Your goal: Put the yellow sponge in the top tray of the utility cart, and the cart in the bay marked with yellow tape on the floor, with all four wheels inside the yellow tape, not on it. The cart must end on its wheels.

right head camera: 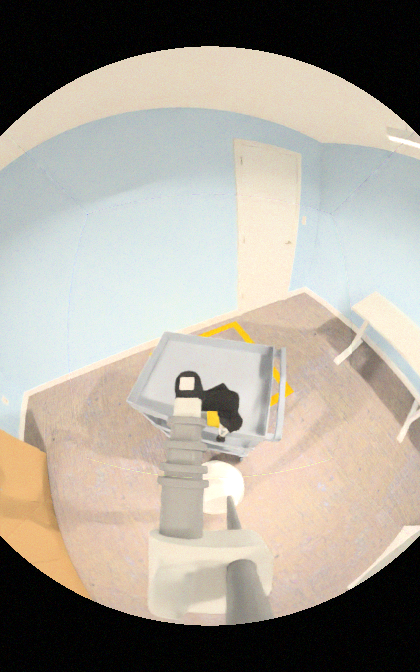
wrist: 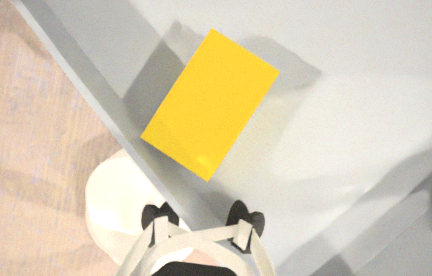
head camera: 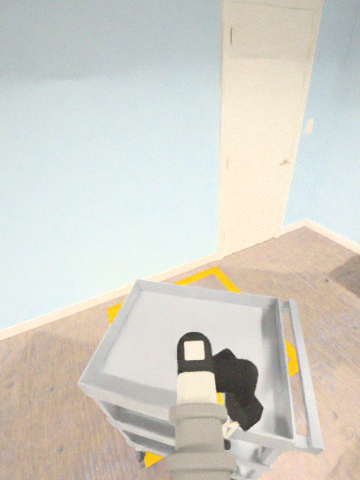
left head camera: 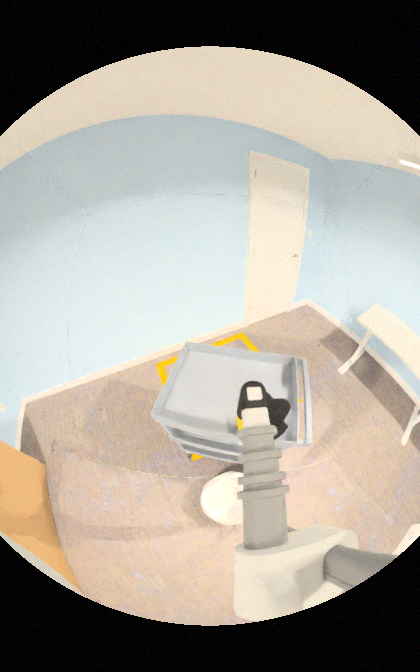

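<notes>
The yellow sponge [head camera: 219, 398] [left head camera: 239, 423] [right head camera: 213, 418] [wrist: 210, 105] lies in the top tray of the grey utility cart [head camera: 210, 291] [left head camera: 240, 351] [right head camera: 220, 341] [wrist: 102, 110], near its front wall. The cart is upright and covers much of the bay of yellow tape [head camera: 200, 276] [left head camera: 227, 340] [right head camera: 218, 330]. The tape shows behind it, at its right and at the front left. One wheel [head camera: 140, 456] shows at or just outside the tape's front-left corner; the other wheels are hidden or unclear. My gripper [wrist: 203, 215] is shut on the tray's front wall, one finger on each side.
A blue wall [head camera: 110, 175] with a white baseboard runs close behind the bay. A door [head camera: 265, 125] stands at the back right. A white bench [left head camera: 395, 332] [right head camera: 390, 325] stands at the right, orange-brown furniture [left head camera: 22, 490] [right head camera: 22, 480] at the left. A white round object [left head camera: 220, 497] [right head camera: 222, 487] [wrist: 117, 200] stands before the cart.
</notes>
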